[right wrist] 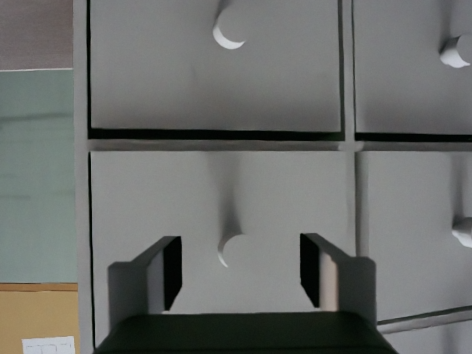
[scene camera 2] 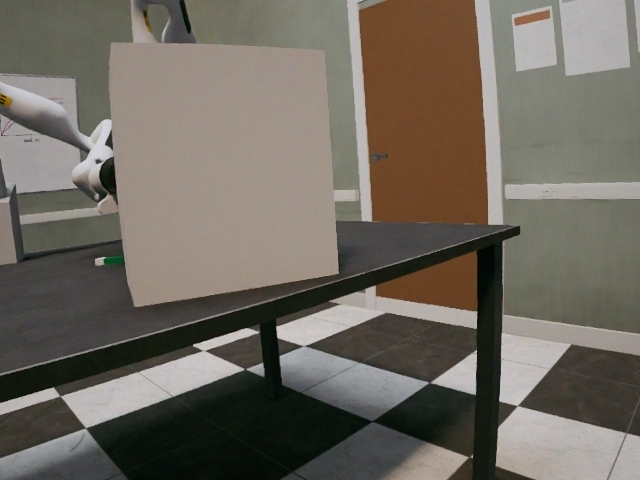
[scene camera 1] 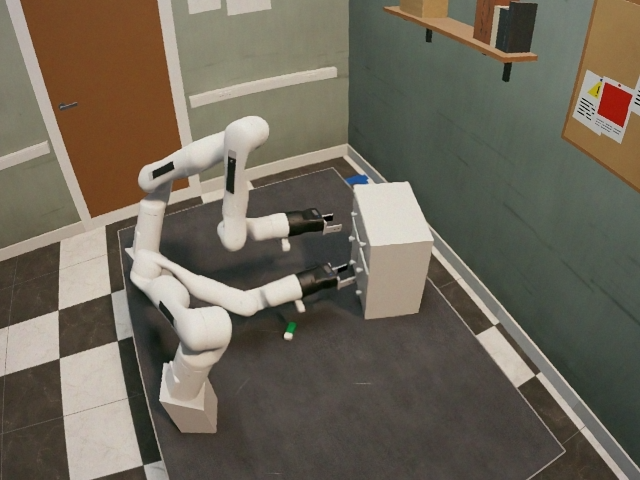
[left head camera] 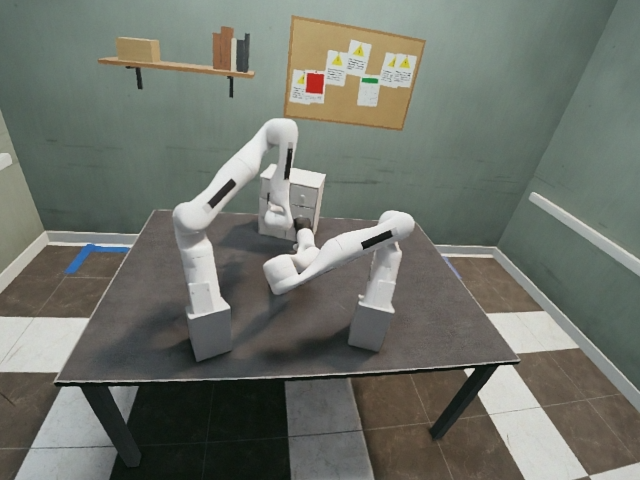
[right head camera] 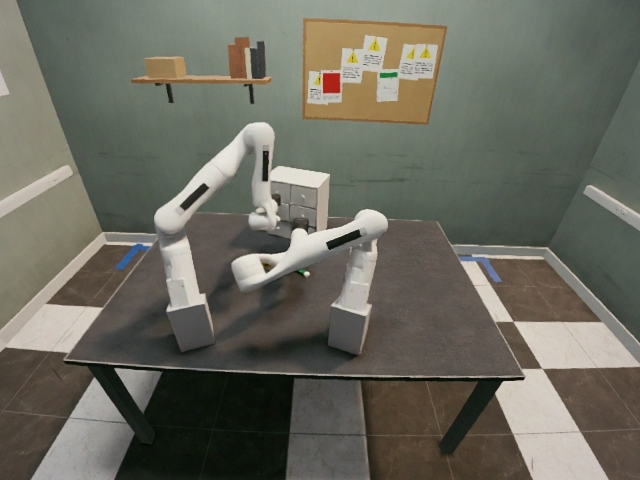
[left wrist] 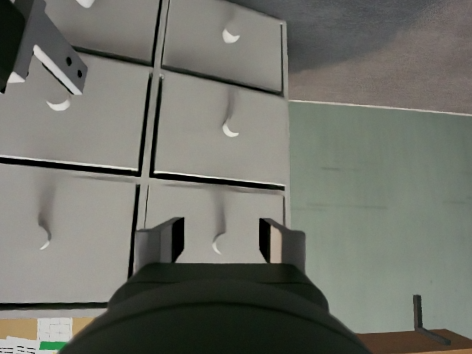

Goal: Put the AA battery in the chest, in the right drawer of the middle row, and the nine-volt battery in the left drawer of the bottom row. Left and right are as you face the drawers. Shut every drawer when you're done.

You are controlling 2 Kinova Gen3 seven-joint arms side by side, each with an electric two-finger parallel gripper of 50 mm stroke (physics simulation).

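Places are measured from the left arm's base along level axes (x ahead, y left, z up), in millimetres.
Pixels of known places: left gripper, fingertip midpoint: [scene camera 1: 336, 222] [left wrist: 221, 233]; right gripper, fingertip midpoint: [right wrist: 240, 260] [scene camera 1: 351, 272] [left head camera: 300, 219] [right head camera: 301, 219] [left wrist: 41, 80]; left arm's base, origin of the base link: [left head camera: 206, 307] [right head camera: 186, 302]; right arm's base, origin of the base link: [scene camera 1: 183, 386] [left head camera: 375, 303] [right head camera: 352, 305].
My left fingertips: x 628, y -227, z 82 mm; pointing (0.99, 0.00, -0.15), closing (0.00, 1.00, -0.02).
For each thing: its top centre in the pictures, then the offset to it from my left fingertips. Level surfaces: height alone.
- white chest, middle of its top: [scene camera 2: 210, 63] [scene camera 1: 391, 210] [left head camera: 294, 175] [right head camera: 297, 176] dx +139, dy -99, dz +69 mm
- top left drawer, middle of its top: [left wrist: 197, 281] [right head camera: 283, 176] dx +151, dy -27, dz +58 mm
- middle right drawer, middle of its top: [right wrist: 198, 298] [left wrist: 73, 178] [left head camera: 304, 200] [right head camera: 308, 200] dx +101, dy -163, dz -52 mm
- green piece with a white end, middle of its top: [scene camera 2: 110, 257] [scene camera 1: 290, 330] [right head camera: 303, 271] dx -240, dy -152, dz -252 mm
- table, its level: dz -265 mm
The white chest [left head camera: 312, 178] [right head camera: 305, 176] [scene camera 1: 392, 214] [scene camera 2: 222, 170] has three rows of two drawers, each front with a round knob. The fronts look shut or nearly so. My left gripper [scene camera 1: 336, 222] [left wrist: 221, 233] is open before the top left drawer [left wrist: 190, 205], its knob [left wrist: 217, 243] between the fingers in view. My right gripper [scene camera 1: 350, 274] [right wrist: 240, 260] is open before the middle right drawer [right wrist: 150, 195], its knob [right wrist: 233, 250] between the fingers in view. Neither gripper holds anything. Neither battery can be made out for certain.
A green piece with a white end [right head camera: 303, 272] [scene camera 1: 290, 329] [scene camera 2: 109, 260] lies on the table [left head camera: 423, 320] [scene camera 1: 392, 403] before the chest; I cannot tell what it is. My right arm [right head camera: 310, 253] crosses low over the table. A wall stands behind the chest.
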